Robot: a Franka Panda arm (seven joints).
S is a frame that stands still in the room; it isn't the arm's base.
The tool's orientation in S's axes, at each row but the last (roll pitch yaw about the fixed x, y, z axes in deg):
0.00, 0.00, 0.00
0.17, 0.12, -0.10
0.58, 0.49, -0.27
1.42, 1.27, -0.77
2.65, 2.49, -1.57
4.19, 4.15, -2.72
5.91, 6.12, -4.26
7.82, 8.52, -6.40
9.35, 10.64, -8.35
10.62, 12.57, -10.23
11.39, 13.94, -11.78
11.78, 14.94, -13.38
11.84, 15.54, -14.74
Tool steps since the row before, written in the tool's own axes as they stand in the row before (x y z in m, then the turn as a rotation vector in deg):
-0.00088, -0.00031, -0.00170, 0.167, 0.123, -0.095
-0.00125, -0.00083, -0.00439, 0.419, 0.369, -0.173
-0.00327, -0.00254, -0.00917, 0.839, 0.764, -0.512
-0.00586, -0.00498, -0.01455, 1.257, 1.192, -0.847
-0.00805, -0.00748, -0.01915, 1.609, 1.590, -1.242
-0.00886, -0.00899, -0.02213, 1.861, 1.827, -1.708
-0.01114, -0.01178, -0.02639, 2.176, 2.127, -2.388
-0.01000, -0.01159, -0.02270, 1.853, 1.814, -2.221
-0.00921, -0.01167, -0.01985, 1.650, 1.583, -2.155
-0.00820, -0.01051, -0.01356, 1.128, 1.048, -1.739
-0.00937, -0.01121, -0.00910, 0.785, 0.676, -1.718
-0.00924, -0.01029, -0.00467, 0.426, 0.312, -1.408
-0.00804, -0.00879, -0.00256, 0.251, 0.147, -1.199
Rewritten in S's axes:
-0.00088, -0.00031, -0.00170, 0.167, 0.123, -0.095
-0.00126, -0.00081, -0.00439, 0.419, 0.369, -0.173
-0.00336, -0.00243, -0.00917, 0.838, 0.765, -0.511
-0.00625, -0.00453, -0.01454, 1.255, 1.196, -0.845
-0.00907, -0.00634, -0.01911, 1.601, 1.602, -1.236
-0.01082, -0.00684, -0.02203, 1.833, 1.862, -1.701
-0.01463, -0.00793, -0.02612, 2.104, 2.211, -2.376
-0.01431, -0.00684, -0.02232, 1.768, 1.914, -2.207
-0.01408, -0.00631, -0.01941, 1.541, 1.706, -2.142
-0.01254, -0.00570, -0.01311, 0.999, 1.192, -1.725
-0.01341, -0.00659, -0.00855, 0.585, 0.902, -1.694
-0.01247, -0.00641, -0.00406, 0.208, 0.560, -1.380
-0.01066, -0.00555, -0.00200, 0.037, 0.393, -1.169

